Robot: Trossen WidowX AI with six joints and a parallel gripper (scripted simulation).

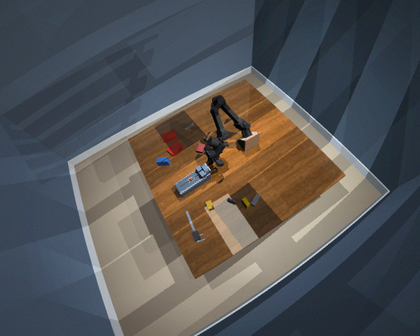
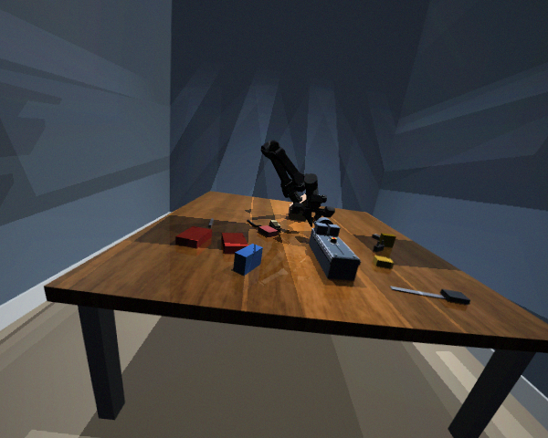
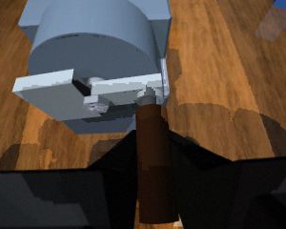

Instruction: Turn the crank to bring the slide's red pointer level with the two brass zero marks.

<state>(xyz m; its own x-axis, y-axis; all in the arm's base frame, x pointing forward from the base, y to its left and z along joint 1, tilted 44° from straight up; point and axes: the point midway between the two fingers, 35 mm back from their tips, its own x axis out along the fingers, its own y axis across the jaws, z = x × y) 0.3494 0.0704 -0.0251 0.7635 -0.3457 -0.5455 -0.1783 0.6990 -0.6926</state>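
The brown crank handle lies 20 mm behind my gripper tip and 20 mm above it. The rest, counted from my gripper tip: pink block: 20 mm behind, 200 mm to the right, 60 mm below; then ochre block: 110 mm ahead, 270 mm to the left, 60 mm below; then red pointer: 160 mm ahead, 60 mm to the left, 10 mm above.
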